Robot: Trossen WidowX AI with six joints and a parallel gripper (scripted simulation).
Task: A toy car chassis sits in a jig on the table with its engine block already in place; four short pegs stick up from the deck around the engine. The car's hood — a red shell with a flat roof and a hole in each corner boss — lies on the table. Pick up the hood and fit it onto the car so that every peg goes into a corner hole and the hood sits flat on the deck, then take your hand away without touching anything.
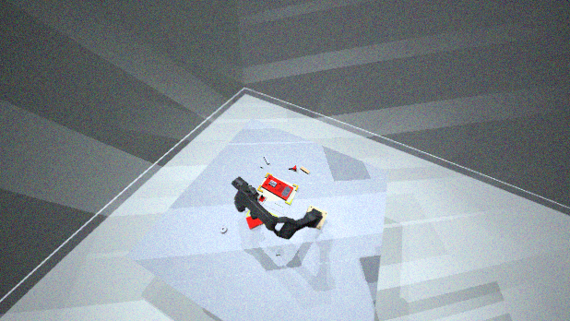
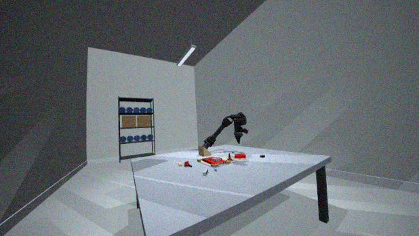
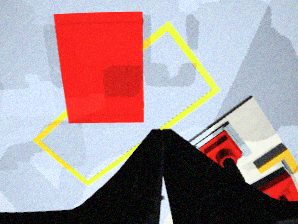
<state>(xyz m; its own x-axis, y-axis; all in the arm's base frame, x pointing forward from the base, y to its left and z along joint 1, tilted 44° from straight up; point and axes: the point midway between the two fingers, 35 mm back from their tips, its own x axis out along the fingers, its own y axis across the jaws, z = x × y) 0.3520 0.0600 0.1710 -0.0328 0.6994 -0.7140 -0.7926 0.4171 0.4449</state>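
The red hood is 110 mm below my gripper tip, 30 mm to the left of it and 30 mm behind it. From my gripper tip the other things lie so: grey pin (410 mm to the right, 140 mm ahead, 120 mm below); tan block (480 mm to the right, 160 mm behind, 120 mm below).
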